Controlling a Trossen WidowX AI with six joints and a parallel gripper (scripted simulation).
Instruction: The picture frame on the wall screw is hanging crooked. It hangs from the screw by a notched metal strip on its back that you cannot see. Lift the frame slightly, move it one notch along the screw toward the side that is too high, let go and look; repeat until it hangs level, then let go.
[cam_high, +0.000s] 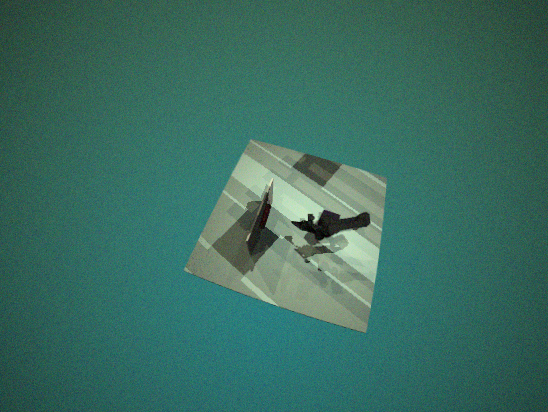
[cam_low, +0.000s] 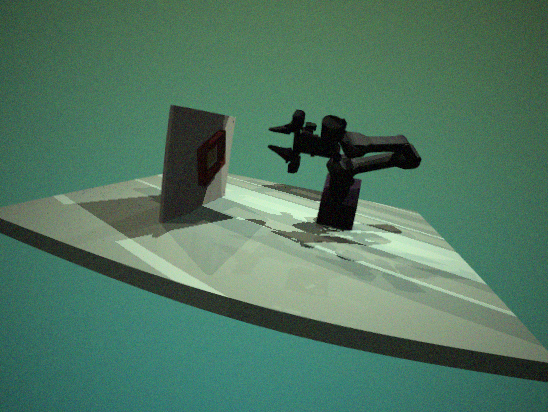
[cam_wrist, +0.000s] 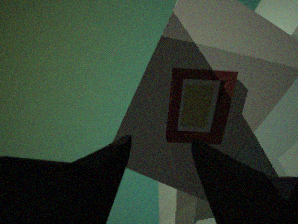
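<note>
The red picture frame is 190 mm ahead of my gripper tip, 50 mm to the right of it and 90 mm below it. The rest, counted from my gripper tip: grey wall panel 200 mm ahead, 40 mm to the right, 100 mm below.
</note>
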